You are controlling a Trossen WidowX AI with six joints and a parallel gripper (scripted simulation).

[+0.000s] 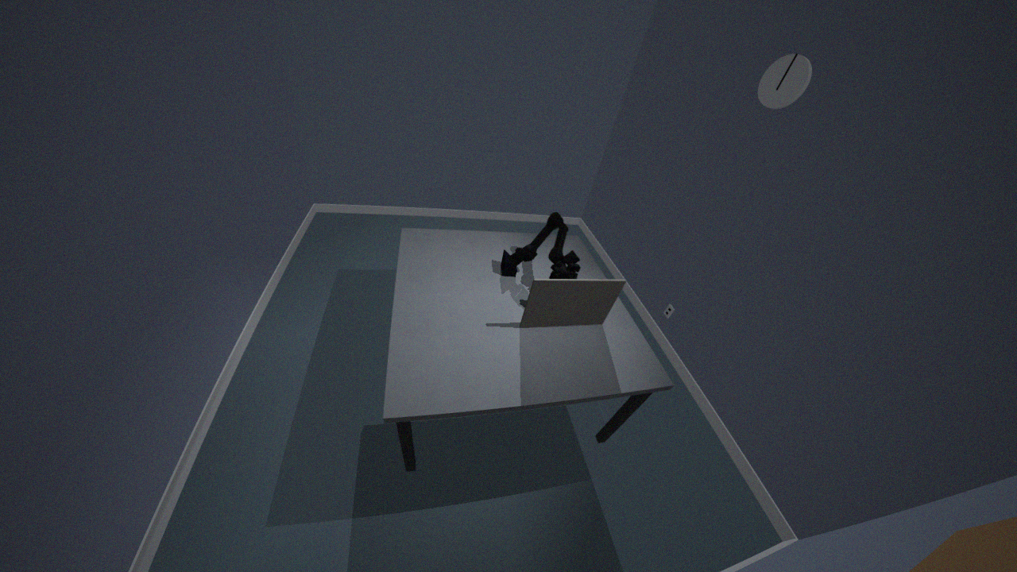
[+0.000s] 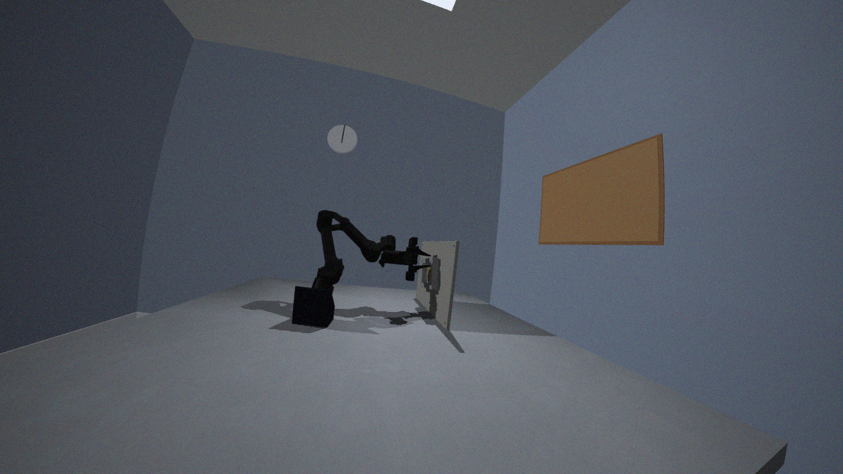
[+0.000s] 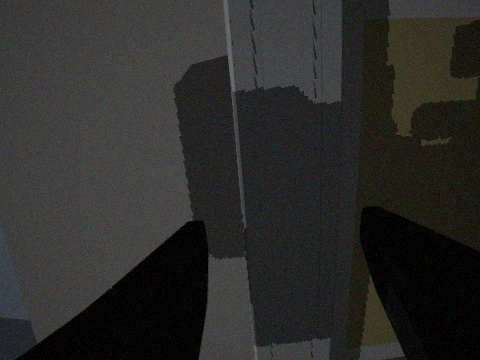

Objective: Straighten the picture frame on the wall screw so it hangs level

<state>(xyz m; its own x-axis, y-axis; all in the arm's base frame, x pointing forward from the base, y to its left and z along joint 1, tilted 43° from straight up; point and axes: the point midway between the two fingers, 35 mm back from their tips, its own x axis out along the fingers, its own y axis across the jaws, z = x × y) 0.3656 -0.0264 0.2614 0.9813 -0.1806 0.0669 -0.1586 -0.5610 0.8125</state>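
My gripper tip is 1 cm short of the picture frame and 5 cm above it. The rest, counted from my gripper tip: wall panel: 2 cm ahead, 1 cm to the left, 7 cm below.
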